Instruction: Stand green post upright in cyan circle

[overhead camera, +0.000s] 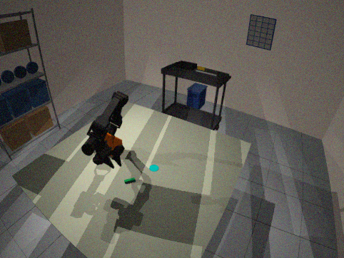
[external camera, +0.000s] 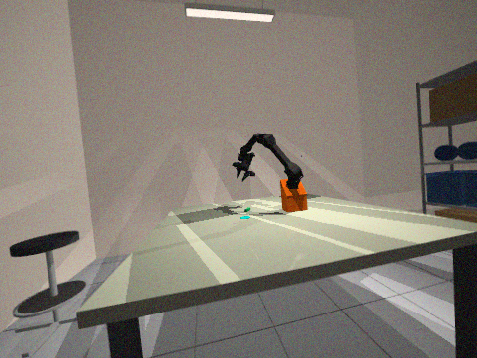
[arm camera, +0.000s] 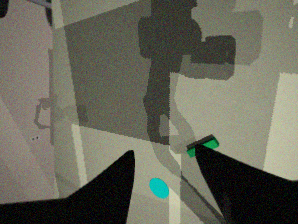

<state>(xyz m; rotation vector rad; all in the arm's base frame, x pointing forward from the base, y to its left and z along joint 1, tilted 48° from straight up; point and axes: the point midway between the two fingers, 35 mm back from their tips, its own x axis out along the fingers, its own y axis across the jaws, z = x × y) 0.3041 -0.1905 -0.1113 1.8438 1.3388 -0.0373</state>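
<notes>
Right now the green post is 30 mm behind my gripper tip, 90 mm to the left of it and 210 mm below it. The rest, counted from my gripper tip: cyan circle: 10 mm ahead, 270 mm to the left, 210 mm below.
</notes>
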